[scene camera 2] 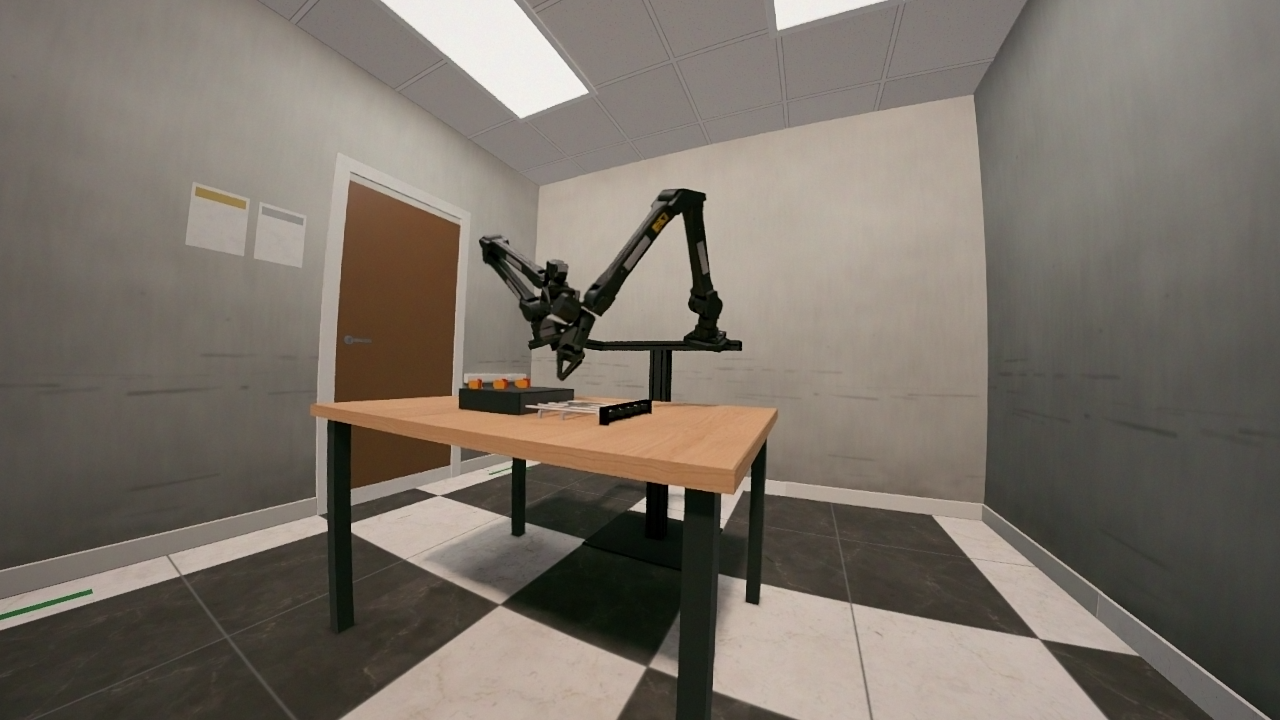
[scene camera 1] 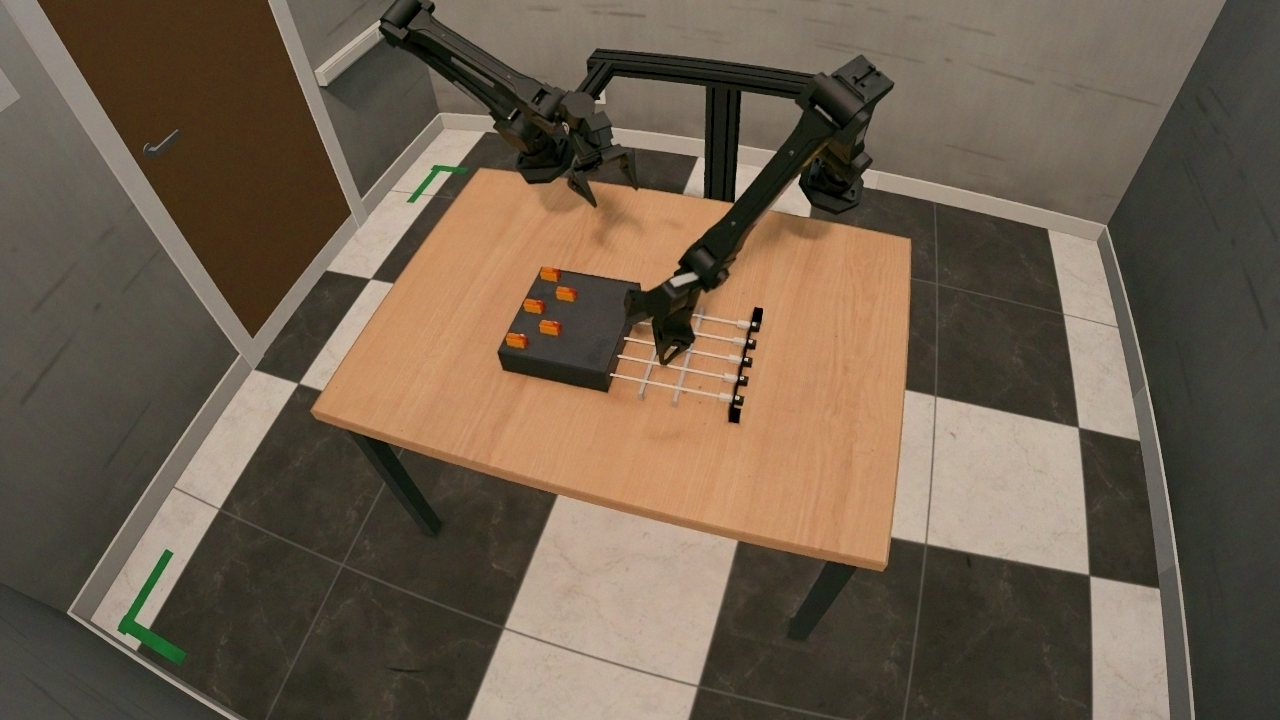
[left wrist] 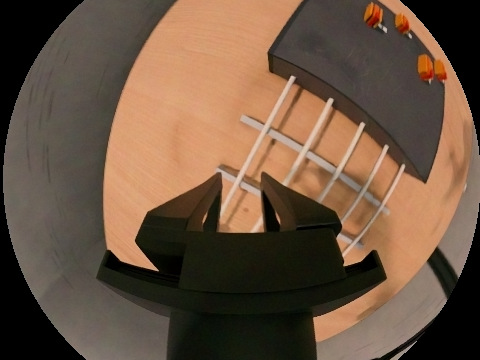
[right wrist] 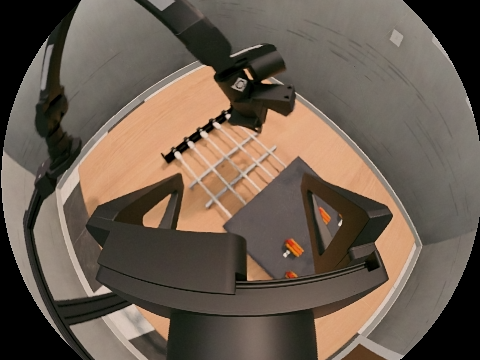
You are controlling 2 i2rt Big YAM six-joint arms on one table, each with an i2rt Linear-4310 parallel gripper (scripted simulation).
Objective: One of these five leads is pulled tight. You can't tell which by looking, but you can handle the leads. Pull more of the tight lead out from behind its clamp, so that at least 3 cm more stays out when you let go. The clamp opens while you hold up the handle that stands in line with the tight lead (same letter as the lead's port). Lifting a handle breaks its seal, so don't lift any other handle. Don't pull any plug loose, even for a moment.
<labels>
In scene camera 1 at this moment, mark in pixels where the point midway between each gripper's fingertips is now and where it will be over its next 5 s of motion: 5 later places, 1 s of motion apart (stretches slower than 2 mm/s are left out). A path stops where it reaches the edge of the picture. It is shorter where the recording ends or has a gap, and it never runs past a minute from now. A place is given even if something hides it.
My left gripper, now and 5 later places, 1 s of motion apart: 661, 360; 661, 381; 660, 387; 662, 380; 661, 345; 663, 341
My right gripper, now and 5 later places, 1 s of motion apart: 617, 199; 610, 230; 611, 226; 599, 242; 532, 292; 528, 306
</labels>
